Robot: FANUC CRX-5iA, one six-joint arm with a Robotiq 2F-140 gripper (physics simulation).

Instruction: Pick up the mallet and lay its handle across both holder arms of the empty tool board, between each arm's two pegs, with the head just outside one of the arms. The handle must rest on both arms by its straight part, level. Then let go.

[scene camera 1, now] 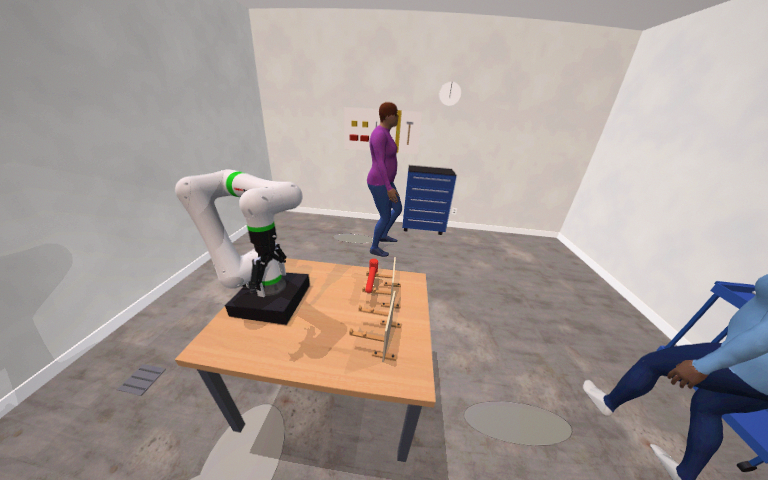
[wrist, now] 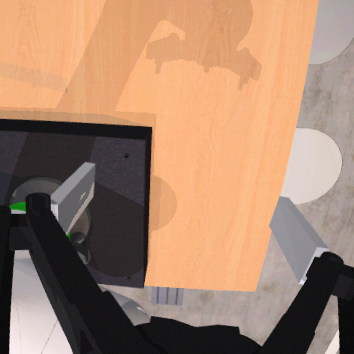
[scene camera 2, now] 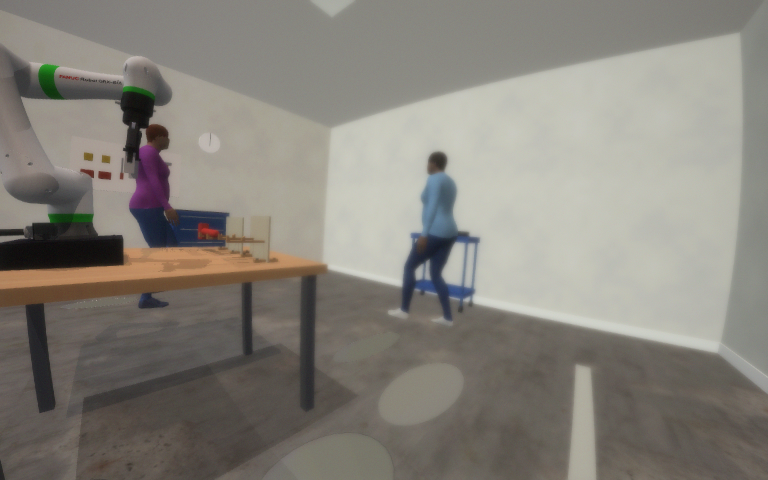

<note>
In view: the gripper (scene camera 2: 131,176).
The gripper also shows in scene camera 1 (scene camera 1: 273,284) and in the wrist view (wrist: 185,195).
</note>
